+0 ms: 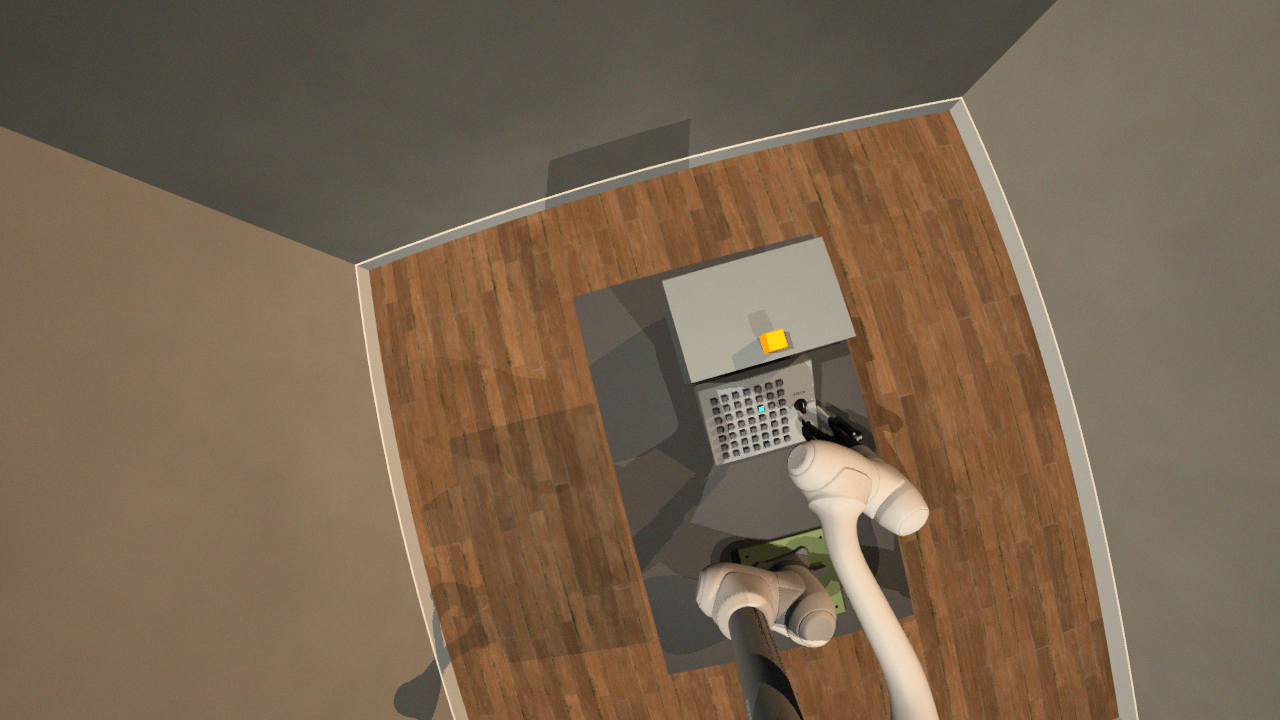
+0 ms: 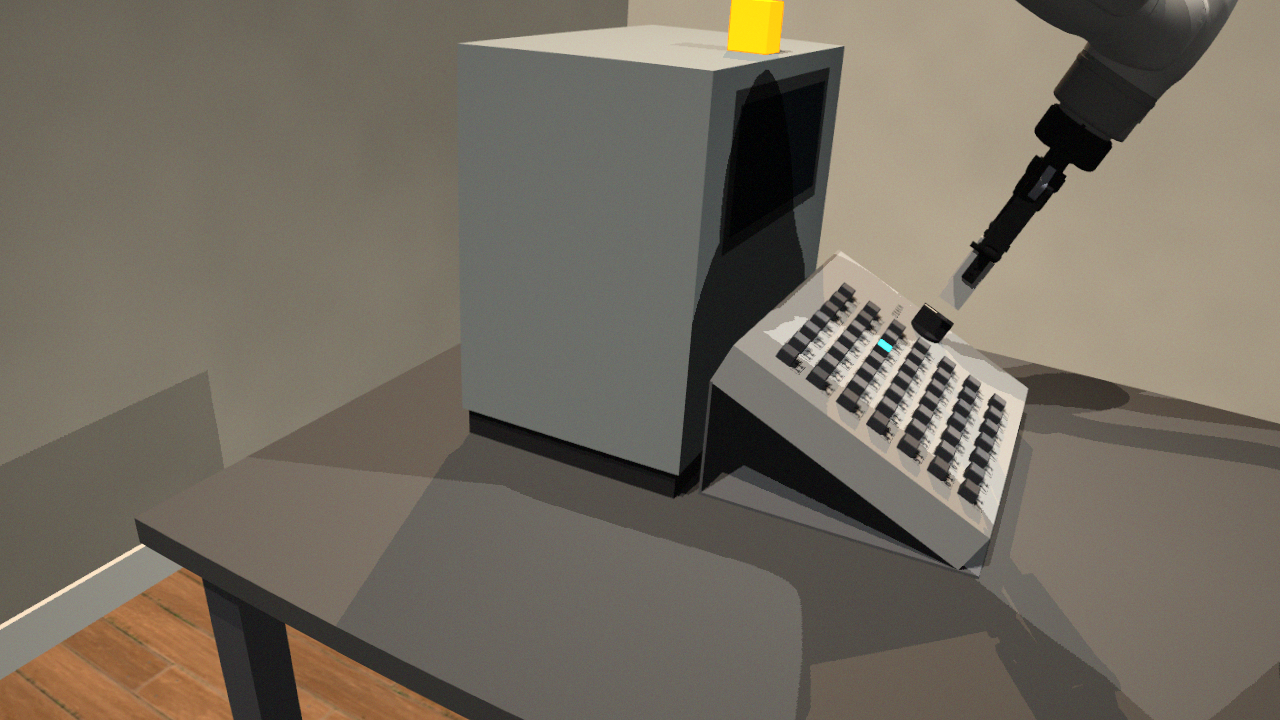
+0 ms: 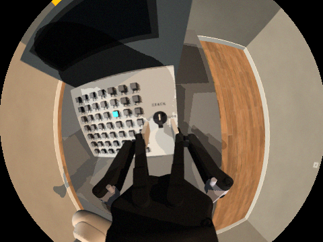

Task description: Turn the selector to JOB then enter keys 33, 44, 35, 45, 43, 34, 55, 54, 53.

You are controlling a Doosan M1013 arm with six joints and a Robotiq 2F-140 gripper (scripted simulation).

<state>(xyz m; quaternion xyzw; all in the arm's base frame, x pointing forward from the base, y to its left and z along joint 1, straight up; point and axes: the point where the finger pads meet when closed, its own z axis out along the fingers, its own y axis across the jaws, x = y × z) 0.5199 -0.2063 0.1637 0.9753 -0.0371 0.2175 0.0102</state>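
Right now my hand is 6 cm above the black selector knob and 3 cm short of it. Also, from my hand: sloped grey keypad (11 cm to the left, 11 cm below, 6 cm ahead).
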